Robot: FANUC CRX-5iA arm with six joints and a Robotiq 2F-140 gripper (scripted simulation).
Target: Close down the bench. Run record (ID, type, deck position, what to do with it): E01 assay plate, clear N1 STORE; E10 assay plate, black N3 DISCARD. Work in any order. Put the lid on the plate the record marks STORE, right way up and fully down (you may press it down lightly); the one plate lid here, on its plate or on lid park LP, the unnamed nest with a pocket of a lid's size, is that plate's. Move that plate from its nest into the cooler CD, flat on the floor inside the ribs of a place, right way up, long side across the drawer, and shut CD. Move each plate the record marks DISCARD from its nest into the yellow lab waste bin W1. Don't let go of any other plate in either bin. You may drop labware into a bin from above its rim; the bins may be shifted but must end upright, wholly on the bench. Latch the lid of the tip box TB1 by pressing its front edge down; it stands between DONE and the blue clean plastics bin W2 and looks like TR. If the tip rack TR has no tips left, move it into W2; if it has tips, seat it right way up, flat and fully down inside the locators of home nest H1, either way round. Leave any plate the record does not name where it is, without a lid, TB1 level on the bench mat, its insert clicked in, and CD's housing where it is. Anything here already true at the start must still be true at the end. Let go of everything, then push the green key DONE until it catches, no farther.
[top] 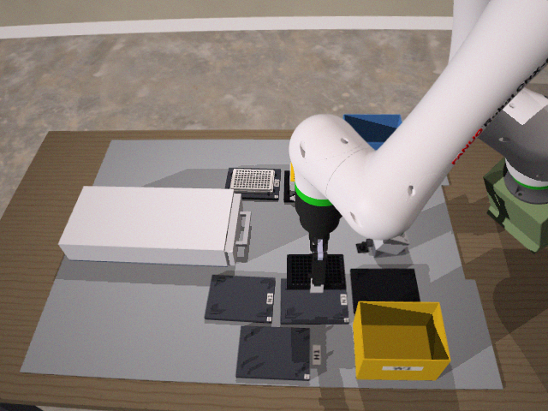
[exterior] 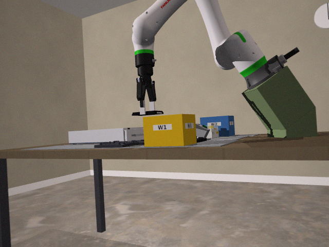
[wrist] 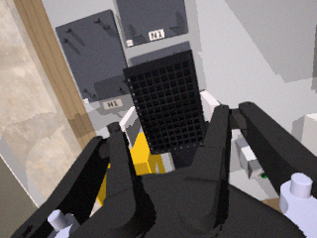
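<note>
Right now the yellow bin W1 is 20 cm behind my hand, 13 cm below it and 10 cm to the left of it. The rest, counted from my hand: black plate: 2 cm below; then home nest H1: 16 cm below, 15 cm to the left, 7 cm ahead; then nest N3: 16 cm below.
</note>
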